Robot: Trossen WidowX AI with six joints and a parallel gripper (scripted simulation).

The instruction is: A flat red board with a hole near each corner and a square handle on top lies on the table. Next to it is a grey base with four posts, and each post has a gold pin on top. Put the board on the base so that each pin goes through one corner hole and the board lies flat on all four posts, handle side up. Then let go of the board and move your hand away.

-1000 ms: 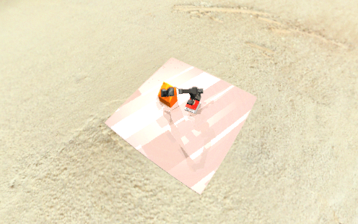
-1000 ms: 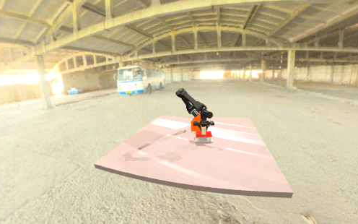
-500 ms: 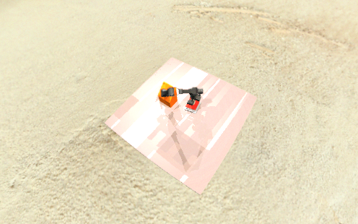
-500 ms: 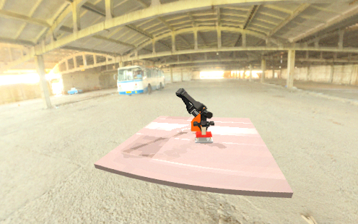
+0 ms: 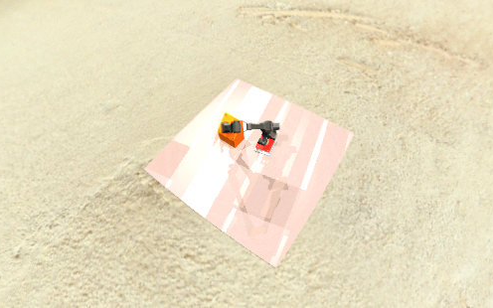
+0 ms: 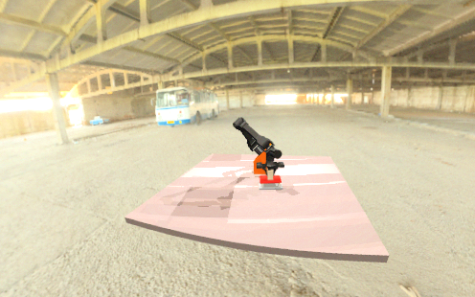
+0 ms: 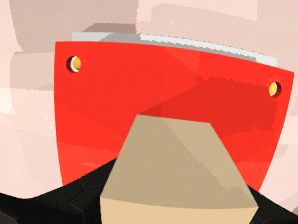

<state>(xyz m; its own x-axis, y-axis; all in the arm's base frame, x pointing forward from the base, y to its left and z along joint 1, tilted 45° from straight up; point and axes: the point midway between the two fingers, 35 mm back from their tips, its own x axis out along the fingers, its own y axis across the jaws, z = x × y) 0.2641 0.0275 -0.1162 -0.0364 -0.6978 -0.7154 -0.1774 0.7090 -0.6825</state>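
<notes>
Now: the red board right at my gripper tip. Round my gripper tip: grey base (60 mm below).
</notes>
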